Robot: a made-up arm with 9 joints. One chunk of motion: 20 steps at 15 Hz.
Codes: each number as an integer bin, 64 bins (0 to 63) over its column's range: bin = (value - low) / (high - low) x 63, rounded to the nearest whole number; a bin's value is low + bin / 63 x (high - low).
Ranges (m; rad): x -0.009..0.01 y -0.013..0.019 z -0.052..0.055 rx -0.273..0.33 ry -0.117..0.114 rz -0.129..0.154
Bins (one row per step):
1: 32 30 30 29 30 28
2: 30 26 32 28 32 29
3: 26 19 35 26 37 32
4: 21 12 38 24 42 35
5: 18 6 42 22 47 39
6: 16 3 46 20 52 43
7: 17 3 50 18 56 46
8: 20 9 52 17 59 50
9: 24 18 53 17 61 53
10: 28 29 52 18 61 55
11: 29 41 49 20 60 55
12: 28 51 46 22 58 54
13: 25 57 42 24 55 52
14: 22 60 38 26 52 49
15: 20 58 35 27 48 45
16: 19 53 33 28 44 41
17: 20 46 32 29 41 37
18: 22 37 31 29 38 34
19: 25 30 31 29 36 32
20: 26 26 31 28 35 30
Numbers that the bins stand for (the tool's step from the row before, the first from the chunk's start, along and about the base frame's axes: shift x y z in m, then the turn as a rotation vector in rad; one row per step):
1: 0.00065 0.00224 -0.00105 0.00457 -0.00700 -0.00322
2: 0.00005 0.00021 0.00235 -0.00500 0.00033 0.00127
3: -0.00116 -0.00335 0.00744 -0.02414 0.01867 0.01475
4: -0.00267 -0.00690 0.01254 -0.04329 0.03700 0.02822
5: -0.00357 -0.00995 0.01933 -0.06243 0.05533 0.04619
6: -0.00417 -0.01148 0.02613 -0.08157 0.07367 0.06416
7: -0.00387 -0.01148 0.03292 -0.10071 0.08833 0.07763
8: -0.00297 -0.00843 0.03632 -0.11029 0.09933 0.09560
9: -0.00176 -0.00386 0.03802 -0.11029 0.10667 0.10908
10: -0.00056 0.00173 0.03632 -0.10071 0.10667 0.11806
11: -0.00025 0.00783 0.03122 -0.08157 0.10300 0.11806
12: -0.00056 0.01290 0.02613 -0.06243 0.09567 0.11357
13: -0.00146 0.01595 0.01933 -0.04329 0.08467 0.10459
14: -0.00237 0.01748 0.01254 -0.02414 0.07367 0.09111
15: -0.00297 0.01646 0.00744 -0.01457 0.05900 0.07314
16: -0.00327 0.01392 0.00405 -0.00500 0.04433 0.05517
17: -0.00297 0.01037 0.00235 0.00457 0.03333 0.03721
18: -0.00237 0.00579 0.00065 0.00457 0.02233 0.02373
19: -0.00146 0.00224 0.00065 0.00457 0.01500 0.01475
20: -0.00116 0.00021 0.00065 -0.00500 0.01133 0.00576

